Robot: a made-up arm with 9 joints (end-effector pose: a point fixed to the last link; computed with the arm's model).
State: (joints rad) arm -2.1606 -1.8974 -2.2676 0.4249 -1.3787 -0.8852 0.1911 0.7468 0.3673
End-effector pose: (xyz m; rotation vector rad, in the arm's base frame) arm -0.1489 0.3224 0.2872 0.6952 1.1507 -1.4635
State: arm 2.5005 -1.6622 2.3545 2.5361 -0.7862 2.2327 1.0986 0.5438 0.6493
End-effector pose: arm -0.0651 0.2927 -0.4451 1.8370 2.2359 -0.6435
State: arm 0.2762 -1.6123 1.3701 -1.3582 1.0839 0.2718 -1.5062 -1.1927 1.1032
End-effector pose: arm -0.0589 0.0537 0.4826 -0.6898 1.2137 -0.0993
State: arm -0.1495 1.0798 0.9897 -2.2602 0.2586 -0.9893 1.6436 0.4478 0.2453
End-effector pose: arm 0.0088 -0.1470 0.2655 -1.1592 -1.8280 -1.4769
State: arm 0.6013 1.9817 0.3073 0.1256 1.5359 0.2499 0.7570 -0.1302 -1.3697
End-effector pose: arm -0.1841 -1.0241 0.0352 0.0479 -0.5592 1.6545
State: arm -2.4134 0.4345 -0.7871 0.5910 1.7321 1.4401 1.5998 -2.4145 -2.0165
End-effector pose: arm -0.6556 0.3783 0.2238 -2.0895 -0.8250 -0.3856
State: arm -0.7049 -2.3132 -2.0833 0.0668 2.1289 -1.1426 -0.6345 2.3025 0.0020
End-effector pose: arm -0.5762 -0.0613 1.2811 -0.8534 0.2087 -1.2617
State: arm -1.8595 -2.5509 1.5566 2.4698 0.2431 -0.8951 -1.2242 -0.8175 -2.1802
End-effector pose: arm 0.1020 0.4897 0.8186 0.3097 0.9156 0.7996
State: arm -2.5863 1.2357 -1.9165 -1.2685 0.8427 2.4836 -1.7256 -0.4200 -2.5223
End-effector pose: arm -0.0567 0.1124 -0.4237 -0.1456 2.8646 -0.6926
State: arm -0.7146 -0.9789 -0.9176 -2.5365 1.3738 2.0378 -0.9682 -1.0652 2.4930
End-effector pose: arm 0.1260 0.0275 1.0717 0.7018 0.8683 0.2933
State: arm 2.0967 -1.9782 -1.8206 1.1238 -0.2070 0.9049 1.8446 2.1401 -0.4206
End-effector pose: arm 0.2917 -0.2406 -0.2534 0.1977 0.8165 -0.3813
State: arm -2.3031 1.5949 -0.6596 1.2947 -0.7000 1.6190 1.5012 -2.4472 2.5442
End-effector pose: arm -0.5874 0.5781 0.3396 -1.9559 -1.7226 -1.1720
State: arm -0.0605 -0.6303 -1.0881 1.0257 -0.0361 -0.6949 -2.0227 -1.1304 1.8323
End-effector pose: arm 0.4723 -0.4313 0.1362 -0.8683 -2.9834 0.1224
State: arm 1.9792 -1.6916 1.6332 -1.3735 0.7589 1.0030 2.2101 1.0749 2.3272
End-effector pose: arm 0.1058 0.1433 -0.0359 1.0112 -1.7611 -1.1609
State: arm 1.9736 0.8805 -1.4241 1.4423 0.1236 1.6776 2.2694 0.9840 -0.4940
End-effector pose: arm -0.3101 -0.1474 -0.2279 -2.6114 1.3341 -0.1682
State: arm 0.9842 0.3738 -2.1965 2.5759 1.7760 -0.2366 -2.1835 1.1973 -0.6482
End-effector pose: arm 0.2989 -0.6831 0.4958 2.2118 -2.1652 0.4136
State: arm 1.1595 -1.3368 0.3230 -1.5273 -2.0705 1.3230 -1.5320 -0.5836 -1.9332
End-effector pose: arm 0.3870 -0.6327 0.2393 -1.8339 0.9107 -2.1345
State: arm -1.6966 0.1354 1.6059 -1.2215 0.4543 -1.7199 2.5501 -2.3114 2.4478
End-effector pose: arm 0.0572 0.3277 0.8890 -1.2744 -0.3046 1.6005
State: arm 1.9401 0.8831 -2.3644 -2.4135 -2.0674 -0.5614 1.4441 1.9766 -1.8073
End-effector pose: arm 0.1587 -0.2686 0.5204 -0.5473 1.0826 0.6168
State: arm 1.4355 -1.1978 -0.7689 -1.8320 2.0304 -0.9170 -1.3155 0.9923 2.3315
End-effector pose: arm -0.1557 -0.5196 0.5030 -1.4775 0.3738 0.3603
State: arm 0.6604 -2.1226 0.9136 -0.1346 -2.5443 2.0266 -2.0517 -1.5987 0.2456
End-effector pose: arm 0.2703 -0.8672 0.1861 -1.3590 0.1223 1.2999
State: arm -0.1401 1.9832 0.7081 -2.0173 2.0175 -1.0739 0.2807 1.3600 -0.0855
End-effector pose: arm -0.1275 -0.5339 -0.0971 2.1698 0.4138 -0.2164
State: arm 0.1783 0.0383 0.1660 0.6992 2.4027 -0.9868 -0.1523 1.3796 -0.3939
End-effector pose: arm -0.6475 -0.5457 0.4659 -0.8664 -2.2093 0.3966
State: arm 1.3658 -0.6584 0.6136 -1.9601 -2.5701 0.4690 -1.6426 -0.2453 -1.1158
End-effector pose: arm -0.0578 -0.3395 0.4684 1.9747 -0.3323 2.2423
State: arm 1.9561 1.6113 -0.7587 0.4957 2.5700 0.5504 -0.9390 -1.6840 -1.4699
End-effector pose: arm -0.4502 0.0305 -0.6043 -0.6492 1.8106 -1.7119
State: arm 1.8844 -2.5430 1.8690 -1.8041 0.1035 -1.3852 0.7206 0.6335 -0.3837
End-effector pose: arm -0.2503 -0.0263 -0.4631 2.0833 -0.2135 -1.2093
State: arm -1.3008 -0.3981 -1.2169 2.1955 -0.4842 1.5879 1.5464 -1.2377 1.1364
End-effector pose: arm -0.1923 0.2391 0.1429 0.5518 -2.2243 -0.9720
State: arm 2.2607 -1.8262 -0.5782 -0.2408 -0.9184 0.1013 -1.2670 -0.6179 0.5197
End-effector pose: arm 0.4192 0.3319 -0.2760 0.6613 2.3602 -1.3461
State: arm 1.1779 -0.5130 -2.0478 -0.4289 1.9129 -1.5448 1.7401 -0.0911 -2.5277
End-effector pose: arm 0.1913 -0.6477 -0.0067 -1.3131 0.0178 -1.0611
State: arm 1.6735 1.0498 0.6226 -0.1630 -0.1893 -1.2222 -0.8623 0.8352 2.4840
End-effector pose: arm 0.2698 -0.4577 -0.2813 -0.0555 1.8932 1.7848
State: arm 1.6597 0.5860 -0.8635 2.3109 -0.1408 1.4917 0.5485 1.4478 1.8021
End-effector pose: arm -0.0882 -0.0754 -0.5327 0.6674 1.0031 1.9300
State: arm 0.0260 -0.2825 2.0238 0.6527 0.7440 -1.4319 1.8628 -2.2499 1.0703
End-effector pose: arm -0.2697 0.1923 0.2386 0.7074 -0.2581 -2.2524
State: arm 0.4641 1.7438 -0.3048 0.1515 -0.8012 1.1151 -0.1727 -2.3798 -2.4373
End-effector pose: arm -0.6115 -0.5994 0.3594 -0.6243 2.3098 -0.5393
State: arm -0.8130 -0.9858 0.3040 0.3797 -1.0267 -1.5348 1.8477 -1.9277 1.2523
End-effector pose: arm 0.2507 -0.4100 0.8693 0.1271 -2.0632 1.7930
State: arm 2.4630 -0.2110 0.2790 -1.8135 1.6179 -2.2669 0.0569 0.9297 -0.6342
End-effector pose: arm -0.2076 -0.1231 0.3145 -0.5250 -0.5048 0.4737
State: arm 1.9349 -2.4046 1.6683 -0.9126 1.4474 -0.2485 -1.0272 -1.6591 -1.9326
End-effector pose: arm 0.2846 0.1482 0.0369 0.9812 -1.4724 -0.4305
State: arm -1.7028 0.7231 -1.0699 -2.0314 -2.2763 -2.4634 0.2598 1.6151 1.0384
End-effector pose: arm -0.2223 0.0460 0.5071 -0.3169 1.7728 -1.0747
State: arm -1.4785 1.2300 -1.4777 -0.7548 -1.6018 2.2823 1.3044 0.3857 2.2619
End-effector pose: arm -0.2383 0.2830 0.2344 0.9963 0.3158 -1.7379
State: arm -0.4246 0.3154 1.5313 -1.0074 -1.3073 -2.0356 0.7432 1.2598 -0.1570
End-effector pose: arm 0.2194 -0.3116 0.4507 0.4079 0.5826 0.5240
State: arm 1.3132 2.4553 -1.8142 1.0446 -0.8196 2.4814 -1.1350 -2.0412 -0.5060
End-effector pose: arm -0.6304 -0.4746 -0.1501 -1.2997 0.7349 -0.2614
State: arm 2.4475 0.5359 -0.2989 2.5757 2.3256 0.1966 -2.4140 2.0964 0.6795
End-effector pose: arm -0.3101 0.2567 -0.7912 1.3392 -0.0720 0.9851
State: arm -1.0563 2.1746 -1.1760 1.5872 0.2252 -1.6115 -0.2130 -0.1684 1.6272
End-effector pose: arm -0.3428 0.1874 0.6445 1.3656 -1.4330 2.2767
